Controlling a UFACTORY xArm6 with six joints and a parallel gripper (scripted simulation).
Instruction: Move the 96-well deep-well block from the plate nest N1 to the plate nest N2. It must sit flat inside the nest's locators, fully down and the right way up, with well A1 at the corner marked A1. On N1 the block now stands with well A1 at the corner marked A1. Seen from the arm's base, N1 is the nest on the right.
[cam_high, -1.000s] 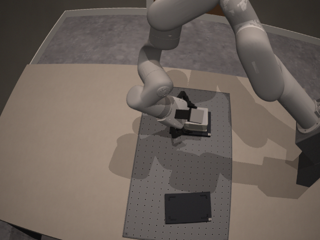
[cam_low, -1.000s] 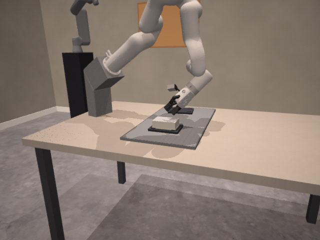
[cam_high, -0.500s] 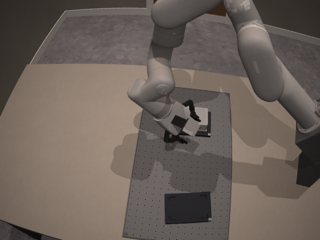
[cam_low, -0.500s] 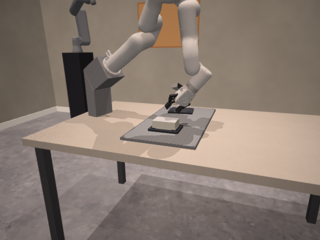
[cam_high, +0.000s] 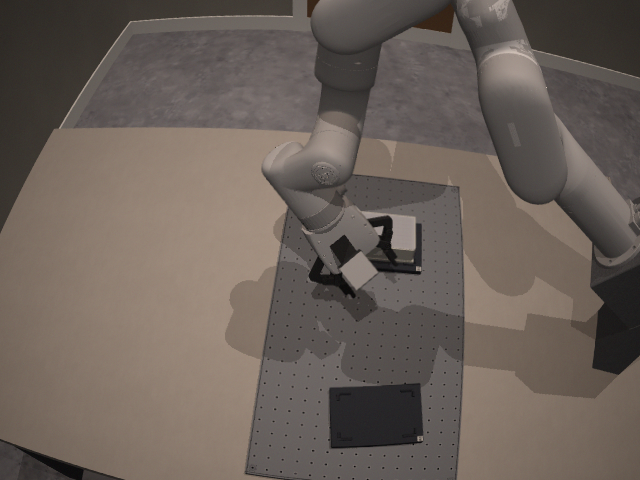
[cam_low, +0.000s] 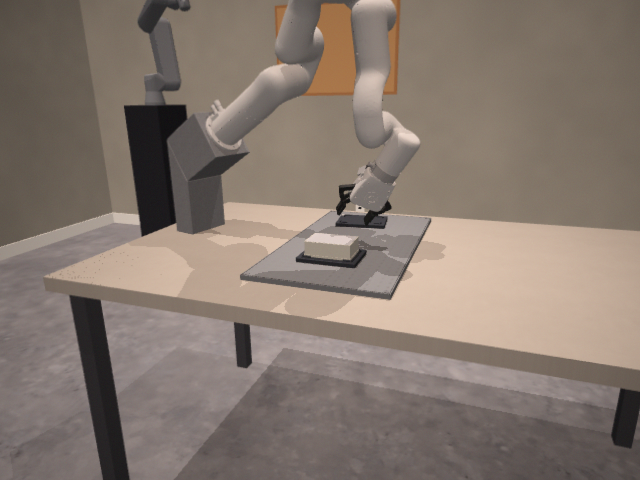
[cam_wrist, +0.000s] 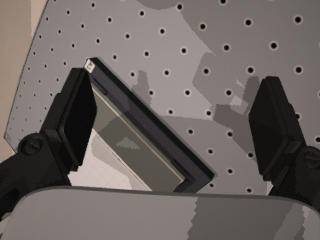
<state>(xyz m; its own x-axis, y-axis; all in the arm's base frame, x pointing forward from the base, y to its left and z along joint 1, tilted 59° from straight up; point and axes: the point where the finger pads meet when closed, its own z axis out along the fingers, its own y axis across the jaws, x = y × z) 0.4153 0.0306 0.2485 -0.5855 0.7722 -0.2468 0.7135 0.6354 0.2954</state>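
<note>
My hand is 130 mm to the left of the 96-well deep-well block, 60 mm above it and 10 mm past it. Round my hand: plate nest N2: 240 mm to the left, 80 mm below, 50 mm behind; then plate nest N1: 130 mm to the right, 80 mm below, 10 mm behind; then white corner mark: 280 mm to the left, 140 mm behind, 80 mm below.
</note>
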